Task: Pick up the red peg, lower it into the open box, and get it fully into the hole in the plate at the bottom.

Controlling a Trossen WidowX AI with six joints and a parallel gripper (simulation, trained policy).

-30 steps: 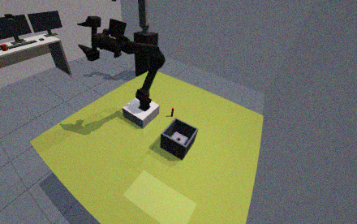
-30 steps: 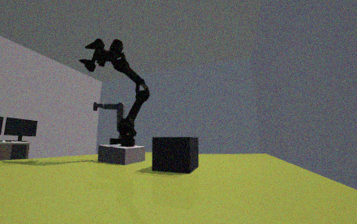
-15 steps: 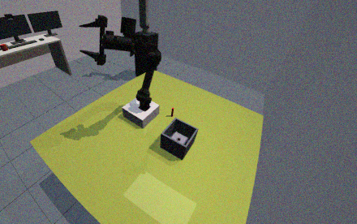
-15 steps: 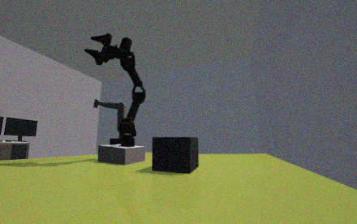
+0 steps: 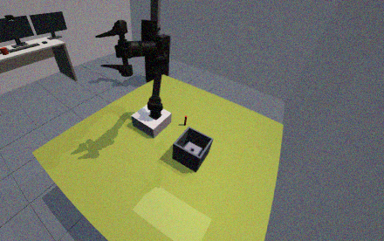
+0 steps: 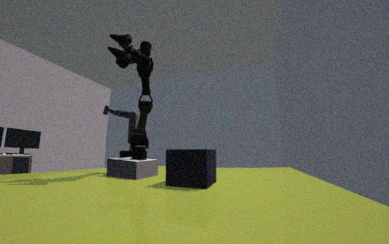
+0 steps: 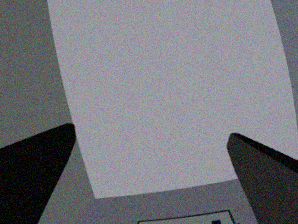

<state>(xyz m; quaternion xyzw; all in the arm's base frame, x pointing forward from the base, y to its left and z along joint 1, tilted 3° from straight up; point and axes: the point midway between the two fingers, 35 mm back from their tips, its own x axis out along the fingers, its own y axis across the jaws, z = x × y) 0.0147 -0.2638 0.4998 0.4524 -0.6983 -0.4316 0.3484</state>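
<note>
Right now my gripper tip is 14 cm short of the red peg, 42 cm to the right of it and 55 cm above it.
</note>
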